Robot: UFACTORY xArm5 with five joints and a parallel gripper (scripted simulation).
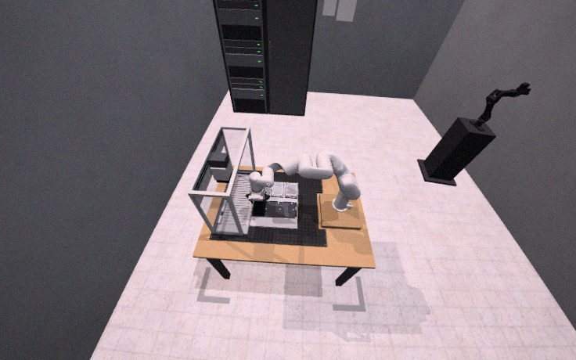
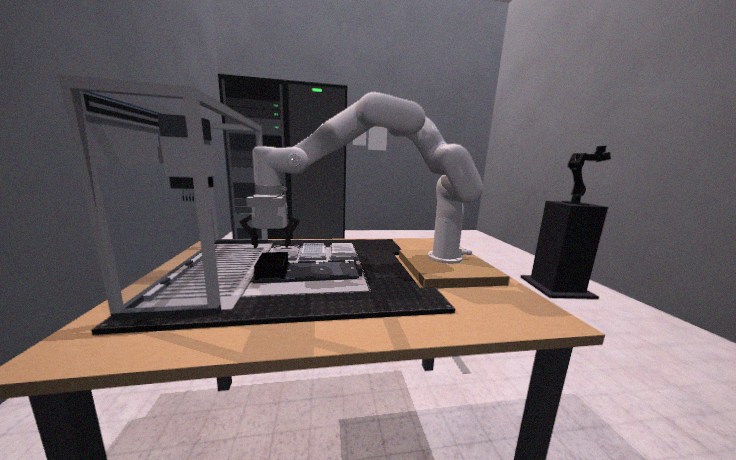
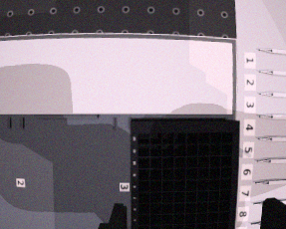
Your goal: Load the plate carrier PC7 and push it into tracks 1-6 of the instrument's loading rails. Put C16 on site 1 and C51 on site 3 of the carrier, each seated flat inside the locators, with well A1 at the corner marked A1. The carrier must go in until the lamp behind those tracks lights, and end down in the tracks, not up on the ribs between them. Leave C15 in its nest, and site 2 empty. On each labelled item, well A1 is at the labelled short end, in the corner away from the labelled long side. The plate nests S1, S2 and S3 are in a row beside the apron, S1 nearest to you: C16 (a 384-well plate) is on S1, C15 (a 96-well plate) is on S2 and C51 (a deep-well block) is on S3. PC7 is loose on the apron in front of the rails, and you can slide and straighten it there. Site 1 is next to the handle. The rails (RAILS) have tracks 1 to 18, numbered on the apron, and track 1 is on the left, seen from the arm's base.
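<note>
Now: hand 20 cm to the left of the 96-well plate C15, 9 cm past it and 8 cm above it. From my hand the other things lie so: post: 23 cm to the left, 15 cm above, 6 cm ahead; grey plate carrier PC7: 11 cm behind, 8 cm below, 2 cm to the right.
</note>
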